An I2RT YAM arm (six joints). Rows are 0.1 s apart.
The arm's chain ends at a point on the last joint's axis. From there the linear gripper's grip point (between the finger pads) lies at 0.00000 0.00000 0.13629 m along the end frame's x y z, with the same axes.
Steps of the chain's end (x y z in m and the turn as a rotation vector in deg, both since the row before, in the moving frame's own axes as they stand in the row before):
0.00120, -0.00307, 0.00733, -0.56, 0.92, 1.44
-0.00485, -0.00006, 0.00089, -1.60, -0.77, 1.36
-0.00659, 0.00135, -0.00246, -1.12, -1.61, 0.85
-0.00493, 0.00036, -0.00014, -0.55, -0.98, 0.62
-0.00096, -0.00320, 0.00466, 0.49, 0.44, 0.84
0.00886, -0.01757, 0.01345, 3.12, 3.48, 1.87
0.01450, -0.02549, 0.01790, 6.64, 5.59, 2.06
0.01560, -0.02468, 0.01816, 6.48, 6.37, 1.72
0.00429, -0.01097, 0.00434, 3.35, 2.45, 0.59
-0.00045, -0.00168, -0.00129, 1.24, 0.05, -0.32
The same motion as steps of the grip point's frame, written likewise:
0.00337, -0.00171, 0.00731, -0.56, 0.92, 1.44
-0.00673, 0.00372, 0.00082, -1.60, -0.77, 1.36
-0.01044, 0.00399, -0.00254, -1.12, -1.61, 0.85
-0.00727, 0.00166, -0.00017, -0.55, -0.98, 0.62
0.00010, -0.00436, 0.00465, 0.49, 0.44, 0.84
0.01725, -0.02485, 0.01300, 3.12, 3.48, 1.87
0.02803, -0.04098, 0.01634, 6.64, 5.59, 2.06
0.03092, -0.03980, 0.01645, 6.48, 6.37, 1.72
0.01015, -0.01890, 0.00398, 3.35, 2.45, 0.59
-0.00034, -0.00463, -0.00132, 1.24, 0.05, -0.32

